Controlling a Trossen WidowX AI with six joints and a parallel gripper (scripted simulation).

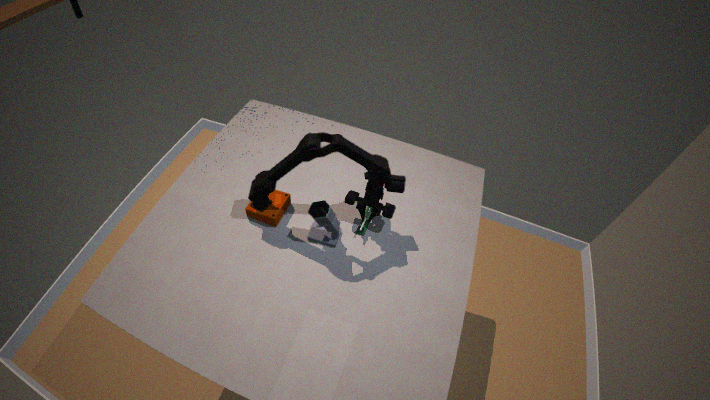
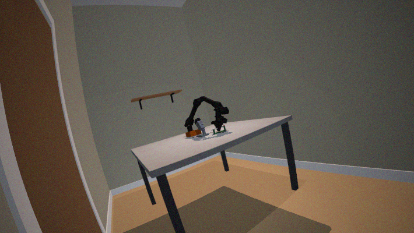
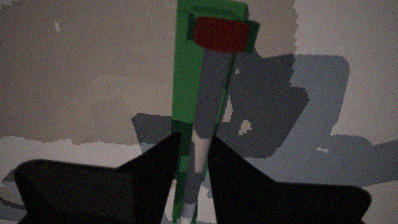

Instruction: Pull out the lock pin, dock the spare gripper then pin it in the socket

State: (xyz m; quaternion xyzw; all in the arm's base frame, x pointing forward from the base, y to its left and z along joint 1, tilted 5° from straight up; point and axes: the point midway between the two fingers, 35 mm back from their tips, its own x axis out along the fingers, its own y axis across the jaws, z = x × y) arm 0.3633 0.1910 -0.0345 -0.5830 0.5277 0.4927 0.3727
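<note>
Now: the green pin rest 10 mm to the left of my gripper tip and 10 mm above it. Round my gripper tip: spare gripper: 140 mm to the right, 110 mm above, 100 mm behind; then mount: 130 mm to the right, 90 mm behind, 40 mm above.
</note>
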